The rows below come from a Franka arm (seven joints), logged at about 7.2 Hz.
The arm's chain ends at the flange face. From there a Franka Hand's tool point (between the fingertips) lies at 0.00 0.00 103.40 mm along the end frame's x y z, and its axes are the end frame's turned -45 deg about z.
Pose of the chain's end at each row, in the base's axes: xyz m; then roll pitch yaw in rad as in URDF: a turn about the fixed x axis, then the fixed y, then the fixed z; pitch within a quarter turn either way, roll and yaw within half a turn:
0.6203 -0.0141 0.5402 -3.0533 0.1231 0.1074
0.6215 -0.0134 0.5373 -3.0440 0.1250 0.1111
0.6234 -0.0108 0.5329 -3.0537 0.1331 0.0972
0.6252 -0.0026 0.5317 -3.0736 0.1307 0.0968
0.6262 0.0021 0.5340 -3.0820 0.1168 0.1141
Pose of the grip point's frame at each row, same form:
0.6067 -0.0064 0.4380 -2.9923 0.0249 0.8892
0.6076 -0.0048 0.4352 -2.9844 0.0198 0.8919
0.6089 -0.0031 0.4308 -2.9855 0.0323 0.8793
0.6111 0.0031 0.4294 -3.0012 0.0445 0.8809
0.6135 0.0068 0.4315 -3.0169 0.0406 0.8985

